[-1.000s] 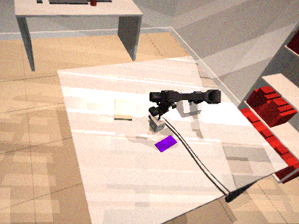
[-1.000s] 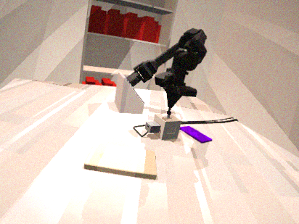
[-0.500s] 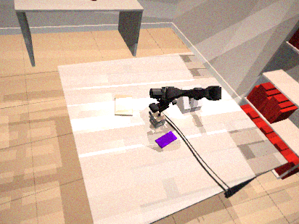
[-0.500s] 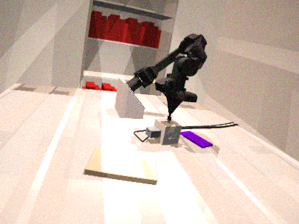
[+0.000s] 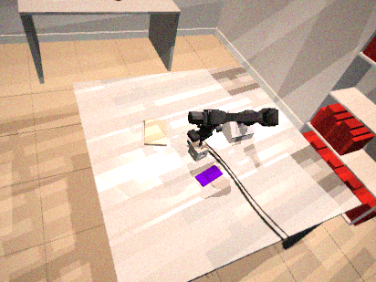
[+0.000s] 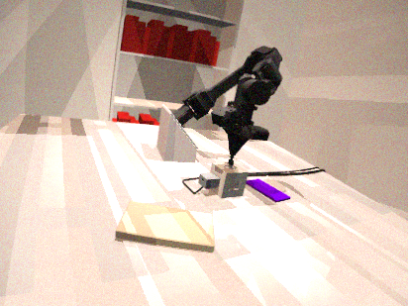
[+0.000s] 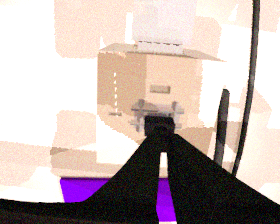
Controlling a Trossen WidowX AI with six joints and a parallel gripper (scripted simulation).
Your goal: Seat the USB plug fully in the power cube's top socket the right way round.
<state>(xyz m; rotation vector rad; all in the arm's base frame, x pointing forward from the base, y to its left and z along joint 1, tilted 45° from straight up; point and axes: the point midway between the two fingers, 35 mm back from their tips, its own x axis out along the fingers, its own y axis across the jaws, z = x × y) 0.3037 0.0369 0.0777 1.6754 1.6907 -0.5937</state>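
My gripper tip is 20 mm above the USB plug. Round my gripper tip: purple card: 150 mm to the left, 110 mm below; tan board: 210 mm to the right, 170 mm ahead, 100 mm below; USB socket: 40 mm below.
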